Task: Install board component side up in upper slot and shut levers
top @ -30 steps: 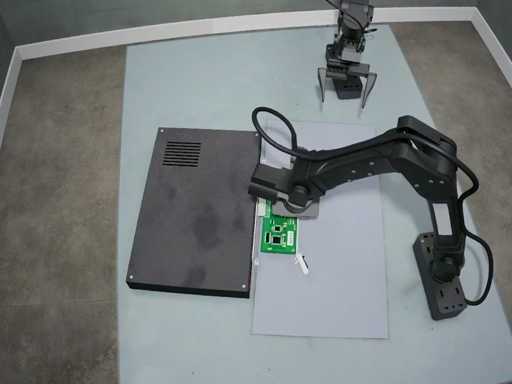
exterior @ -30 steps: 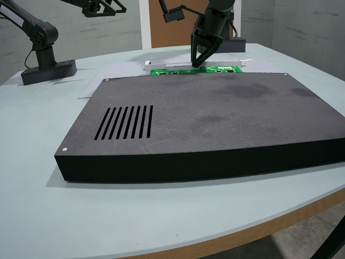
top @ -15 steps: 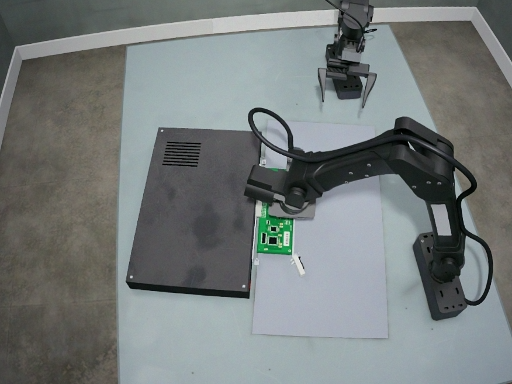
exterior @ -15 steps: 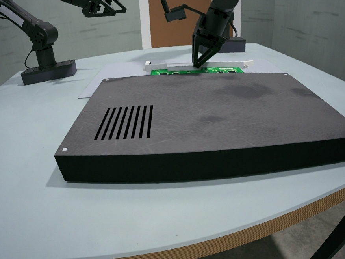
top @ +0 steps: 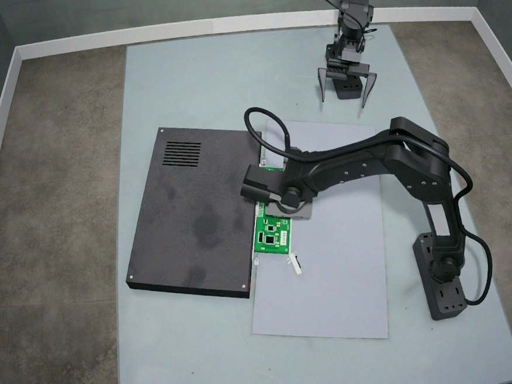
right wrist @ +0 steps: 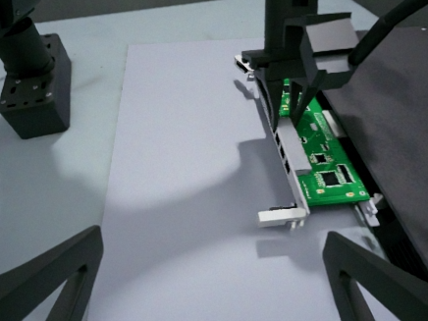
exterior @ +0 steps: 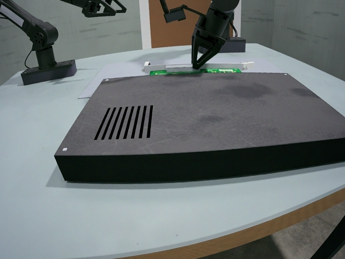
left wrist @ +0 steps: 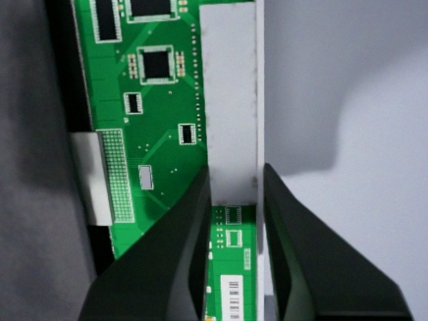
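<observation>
Right now the grey mat is 8 cm behind my left hand, 6 cm below it and 3 cm to the left of it. The rest, counted from my left hand: black enclosure 18 cm ahead, 5 cm to the right, 1 cm below.
</observation>
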